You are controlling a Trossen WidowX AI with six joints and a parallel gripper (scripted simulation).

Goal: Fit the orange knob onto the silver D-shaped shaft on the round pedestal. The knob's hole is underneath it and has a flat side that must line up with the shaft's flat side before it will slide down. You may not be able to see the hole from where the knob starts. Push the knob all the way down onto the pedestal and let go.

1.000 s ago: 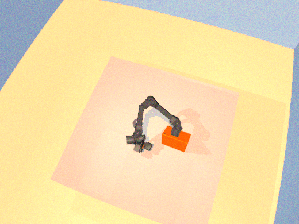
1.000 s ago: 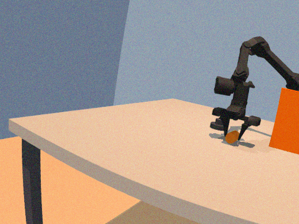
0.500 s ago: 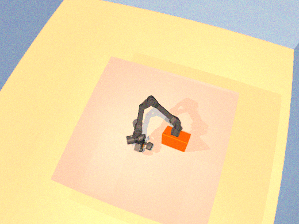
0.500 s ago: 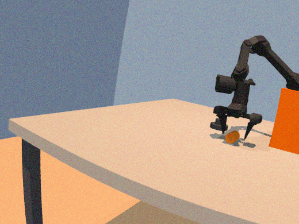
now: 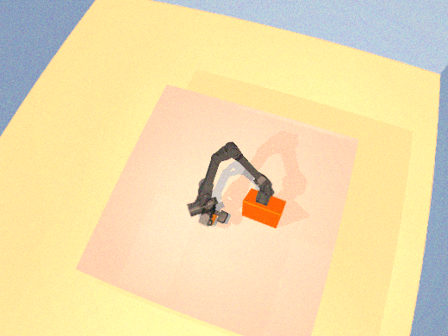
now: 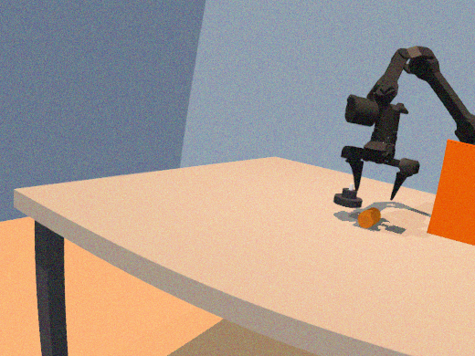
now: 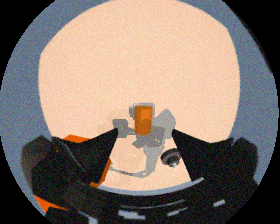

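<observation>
My gripper tip is now 5 cm above the orange knob and 1 cm to the right of it. From my gripper tip the other things lie so: dark round pedestal: 17 cm to the right, 11 cm ahead, 4 cm below.
</observation>
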